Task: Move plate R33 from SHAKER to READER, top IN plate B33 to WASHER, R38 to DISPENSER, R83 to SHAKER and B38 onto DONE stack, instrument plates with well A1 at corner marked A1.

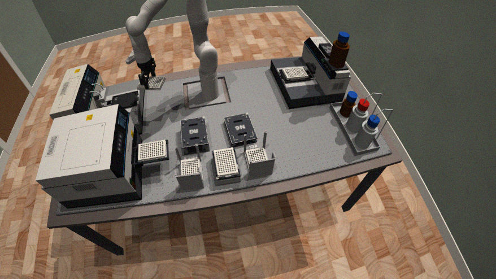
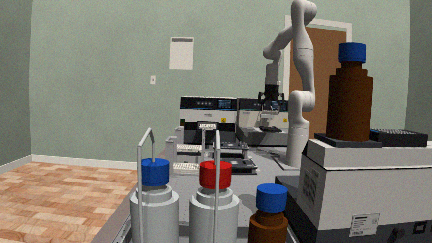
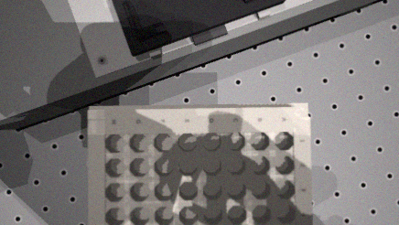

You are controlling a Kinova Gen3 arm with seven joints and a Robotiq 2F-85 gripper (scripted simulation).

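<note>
Now: hand 19 cm to the left of the washer nest, 13 cm above it and 4 cm past it. Round my hand: washer head (29 cm to the right, 5 cm below, 3 cm behind); regrip nest RG (22 cm ahead, 19 cm to the left, 16 cm below); dark reader tray (34 cm ahead, 11 cm below, 1 cm to the left).
</note>
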